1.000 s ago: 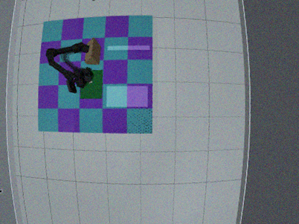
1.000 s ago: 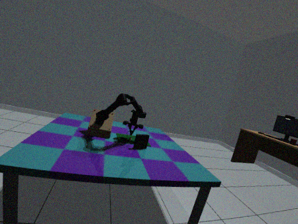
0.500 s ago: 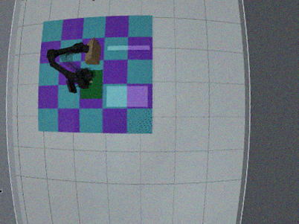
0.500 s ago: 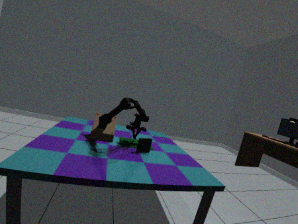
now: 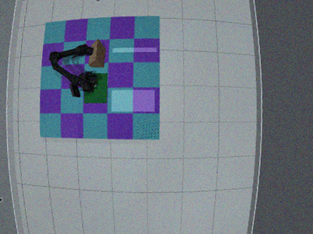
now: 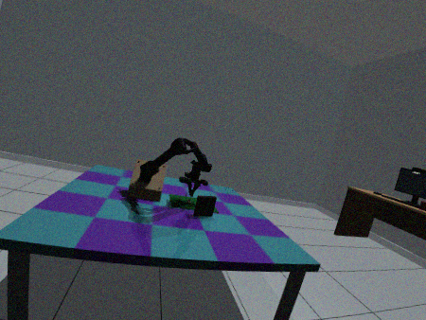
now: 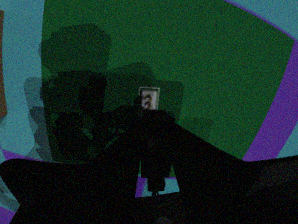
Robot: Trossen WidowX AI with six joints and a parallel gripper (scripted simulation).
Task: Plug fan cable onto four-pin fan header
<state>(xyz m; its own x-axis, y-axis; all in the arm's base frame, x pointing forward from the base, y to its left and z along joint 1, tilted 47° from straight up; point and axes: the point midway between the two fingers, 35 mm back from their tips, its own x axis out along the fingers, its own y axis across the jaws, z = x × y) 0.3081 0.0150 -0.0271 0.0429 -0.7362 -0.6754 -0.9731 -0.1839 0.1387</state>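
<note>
Now: gripper tip 80 mm above the green board and 30 mm short of it. From my gripper tip the other things lie so: dark plug (10 mm to the right, 10 mm above); then black fan (170 mm to the right, 70 mm ahead, 10 mm below).
</note>
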